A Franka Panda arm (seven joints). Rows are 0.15 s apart.
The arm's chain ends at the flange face. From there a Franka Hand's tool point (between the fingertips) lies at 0.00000 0.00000 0.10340 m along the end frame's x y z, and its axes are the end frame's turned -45 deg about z.
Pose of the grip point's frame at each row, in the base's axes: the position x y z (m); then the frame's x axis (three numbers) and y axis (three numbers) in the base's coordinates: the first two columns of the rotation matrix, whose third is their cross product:
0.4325 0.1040 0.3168 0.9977 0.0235 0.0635 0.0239 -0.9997 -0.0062
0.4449 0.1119 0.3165 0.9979 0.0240 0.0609 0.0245 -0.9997 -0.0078
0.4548 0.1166 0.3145 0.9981 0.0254 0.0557 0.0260 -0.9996 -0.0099
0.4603 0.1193 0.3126 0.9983 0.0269 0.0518 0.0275 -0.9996 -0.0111
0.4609 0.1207 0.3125 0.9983 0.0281 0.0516 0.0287 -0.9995 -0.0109
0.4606 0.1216 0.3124 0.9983 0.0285 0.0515 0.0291 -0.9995 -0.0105
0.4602 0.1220 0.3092 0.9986 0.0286 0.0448 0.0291 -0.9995 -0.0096
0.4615 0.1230 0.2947 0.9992 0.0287 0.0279 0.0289 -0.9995 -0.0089
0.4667 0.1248 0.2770 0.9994 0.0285 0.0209 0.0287 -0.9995 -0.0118
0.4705 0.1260 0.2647 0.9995 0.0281 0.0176 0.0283 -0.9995 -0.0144
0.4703 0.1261 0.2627 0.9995 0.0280 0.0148 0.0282 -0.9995 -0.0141
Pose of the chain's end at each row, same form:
0.4260 0.1032 0.4200 0.7224 -0.6903 0.0405 -0.6886 -0.7235 -0.0493
0.4386 0.1109 0.4197 0.7229 -0.6899 0.0375 -0.6883 -0.7239 -0.0486
0.4491 0.1154 0.4177 0.7241 -0.6889 0.0324 -0.6874 -0.7248 -0.0464
0.4550 0.1180 0.4159 0.7254 -0.6878 0.0288 -0.6865 -0.7258 -0.0445
0.4556 0.1194 0.4158 0.7262 -0.6869 0.0288 -0.6856 -0.7266 -0.0442
0.4553 0.1204 0.4157 0.7265 -0.6866 0.0290 -0.6853 -0.7269 -0.0438
0.4556 0.1209 0.4125 0.7267 -0.6865 0.0249 -0.6855 -0.7270 -0.0385
0.4586 0.1220 0.3981 0.7270 -0.6865 0.0134 -0.6861 -0.7270 -0.0260
0.4646 0.1235 0.3804 0.7270 -0.6866 0.0064 -0.6864 -0.7269 -0.0231
0.4687 0.1245 0.3681 0.7268 -0.6869 0.0023 -0.6867 -0.7266 -0.0226
0.4688 0.1246 0.3661 0.7267 -0.6870 0.0005 -0.6868 -0.7266 -0.0204

